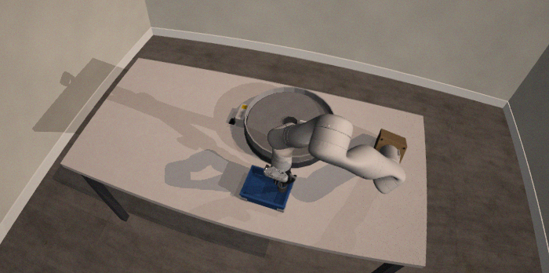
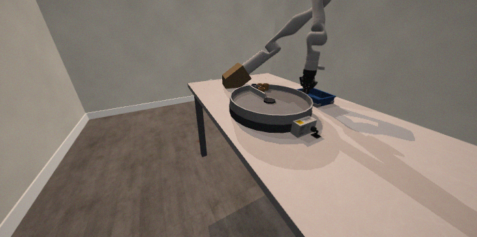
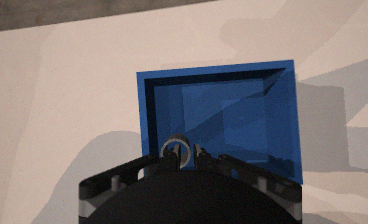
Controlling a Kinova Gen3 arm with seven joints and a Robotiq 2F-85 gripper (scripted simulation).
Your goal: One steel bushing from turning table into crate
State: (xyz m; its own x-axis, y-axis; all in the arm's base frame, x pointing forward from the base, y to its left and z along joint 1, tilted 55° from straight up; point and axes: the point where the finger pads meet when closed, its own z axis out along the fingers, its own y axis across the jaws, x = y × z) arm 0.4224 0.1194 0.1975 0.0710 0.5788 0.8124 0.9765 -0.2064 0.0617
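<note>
Right now my hand is 40 mm short of the blue crate, 30 mm to the right of it and 30 mm above it. Also, from my hand: turning table (310 mm to the right, 50 mm ahead).
</note>
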